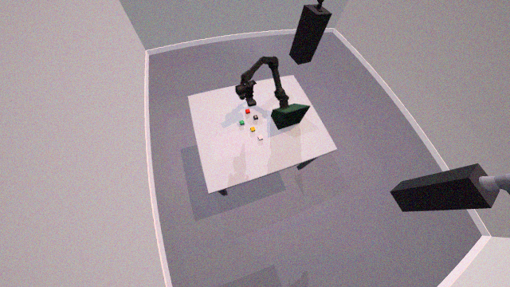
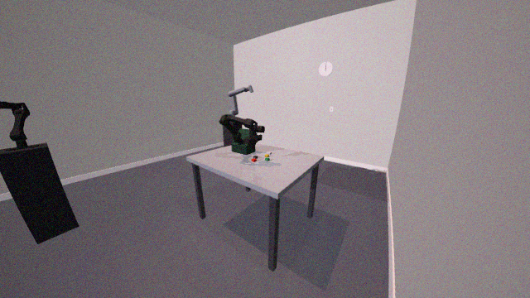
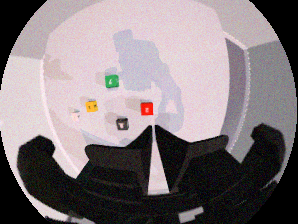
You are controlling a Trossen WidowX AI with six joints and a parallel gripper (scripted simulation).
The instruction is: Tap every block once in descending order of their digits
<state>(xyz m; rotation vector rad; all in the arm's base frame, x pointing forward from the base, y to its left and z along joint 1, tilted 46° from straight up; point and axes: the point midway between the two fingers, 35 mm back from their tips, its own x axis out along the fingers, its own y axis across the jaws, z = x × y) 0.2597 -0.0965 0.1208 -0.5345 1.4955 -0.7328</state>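
The white block is 20 mm ahead of my gripper tip, 280 mm to the left of it and 110 mm below it. Also, from my gripper tip: red block: 10 mm to the left, 110 mm below; then dark block: 30 mm behind, 90 mm to the left, 110 mm below; then green block: 90 mm ahead, 90 mm to the left, 110 mm below.
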